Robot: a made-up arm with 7 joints. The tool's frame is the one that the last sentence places. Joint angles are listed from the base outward.
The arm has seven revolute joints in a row. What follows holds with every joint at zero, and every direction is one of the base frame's.
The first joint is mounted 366 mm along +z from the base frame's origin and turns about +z.
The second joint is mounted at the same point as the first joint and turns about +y.
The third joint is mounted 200 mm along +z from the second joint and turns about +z.
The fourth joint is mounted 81 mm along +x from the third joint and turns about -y.
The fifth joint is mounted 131 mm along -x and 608 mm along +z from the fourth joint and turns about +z.
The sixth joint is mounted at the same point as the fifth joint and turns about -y.
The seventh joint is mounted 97 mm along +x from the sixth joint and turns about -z.
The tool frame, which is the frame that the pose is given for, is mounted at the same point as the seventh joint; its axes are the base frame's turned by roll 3.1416, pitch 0 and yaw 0 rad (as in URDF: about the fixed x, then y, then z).
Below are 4 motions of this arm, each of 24 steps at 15 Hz.
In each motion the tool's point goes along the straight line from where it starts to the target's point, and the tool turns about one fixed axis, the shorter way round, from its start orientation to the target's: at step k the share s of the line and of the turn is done. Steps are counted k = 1, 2, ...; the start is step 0. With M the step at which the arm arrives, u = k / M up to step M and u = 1 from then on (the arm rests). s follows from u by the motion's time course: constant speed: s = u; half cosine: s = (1 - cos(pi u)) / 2; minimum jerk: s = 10 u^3 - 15 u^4 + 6 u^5.
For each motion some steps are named. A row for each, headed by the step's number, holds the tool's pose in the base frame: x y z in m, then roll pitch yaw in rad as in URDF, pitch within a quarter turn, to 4 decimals.
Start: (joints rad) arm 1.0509 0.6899 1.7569 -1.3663 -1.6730 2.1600 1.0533
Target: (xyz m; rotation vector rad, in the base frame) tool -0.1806 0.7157 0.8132 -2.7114 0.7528 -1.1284
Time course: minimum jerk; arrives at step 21
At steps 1, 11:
1: -0.5391 0.4815 0.8424 -2.9149 -1.2533 1.5921
11: -0.3440 0.6089 0.8265 -2.5173 -0.9415 0.0918

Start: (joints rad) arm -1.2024 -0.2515 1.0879 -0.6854 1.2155 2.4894 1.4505
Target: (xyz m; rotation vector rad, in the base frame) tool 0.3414 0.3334 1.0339 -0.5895 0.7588 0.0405
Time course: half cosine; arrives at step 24
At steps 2, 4, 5, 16, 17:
2: 0.2951 0.0855 1.2133 -1.1101 0.3276 -0.6975
4: 0.2975 0.0981 1.2042 -1.0962 0.3507 -0.6800
5: 0.2992 0.1073 1.1976 -1.0858 0.3673 -0.6670
16: 0.3296 0.2704 1.0795 -0.8396 0.6356 -0.3792
17: 0.3322 0.2841 1.0696 -0.8127 0.6549 -0.3490

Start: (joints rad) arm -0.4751 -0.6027 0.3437 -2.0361 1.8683 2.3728 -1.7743
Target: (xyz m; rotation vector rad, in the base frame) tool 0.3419 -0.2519 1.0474 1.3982 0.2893 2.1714
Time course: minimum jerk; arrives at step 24
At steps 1, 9, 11, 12, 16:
1: 0.6093 -0.1060 0.7673 0.9311 -1.3183 2.8017
9: 0.5358 -0.1461 0.8442 0.9637 -1.1970 2.5483
11: 0.4965 -0.1675 0.8855 0.9478 -1.1320 2.4439
12: 0.4757 -0.1789 0.9073 0.9342 -1.0979 2.3931
16: 0.3981 -0.2213 0.9886 0.8630 -0.9745 2.2194

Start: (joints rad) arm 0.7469 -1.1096 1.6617 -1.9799 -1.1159 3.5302 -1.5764
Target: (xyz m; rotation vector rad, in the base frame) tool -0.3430 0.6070 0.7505 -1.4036 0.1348 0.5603
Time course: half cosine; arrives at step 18
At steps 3, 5, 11, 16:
3: -0.5654 0.3813 0.3272 -2.2540 0.7940 0.1659
5: -0.5388 0.4083 0.3779 -2.1293 0.7580 0.2104
11: -0.4214 0.5274 0.6013 -1.6482 0.5657 0.3188
16: -0.3502 0.5997 0.7368 -1.3938 0.4376 0.3263

